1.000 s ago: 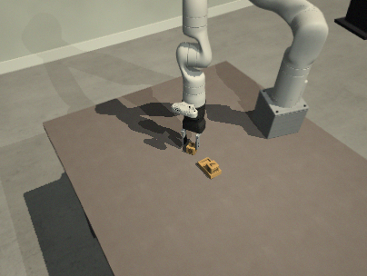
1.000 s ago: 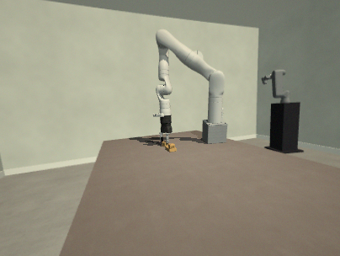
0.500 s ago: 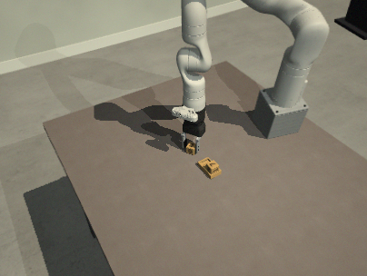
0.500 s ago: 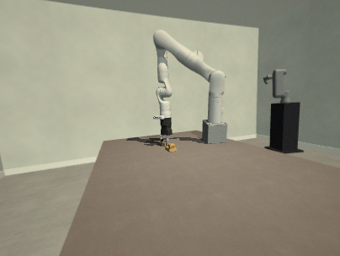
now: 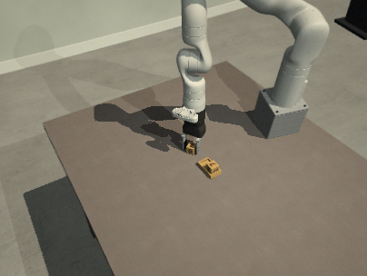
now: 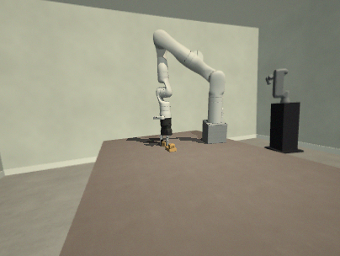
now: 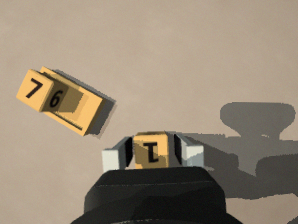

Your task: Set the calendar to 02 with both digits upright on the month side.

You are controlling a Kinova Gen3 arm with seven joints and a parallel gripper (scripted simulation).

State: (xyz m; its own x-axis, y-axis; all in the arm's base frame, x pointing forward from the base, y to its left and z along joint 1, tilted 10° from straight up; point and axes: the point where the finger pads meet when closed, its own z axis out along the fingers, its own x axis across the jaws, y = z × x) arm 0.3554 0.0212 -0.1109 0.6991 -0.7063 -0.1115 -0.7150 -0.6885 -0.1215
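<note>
Now: the orange cube 10 mm below my hand. Round my hand: tray: 30 mm behind, 100 mm to the left, 20 mm below.
</note>
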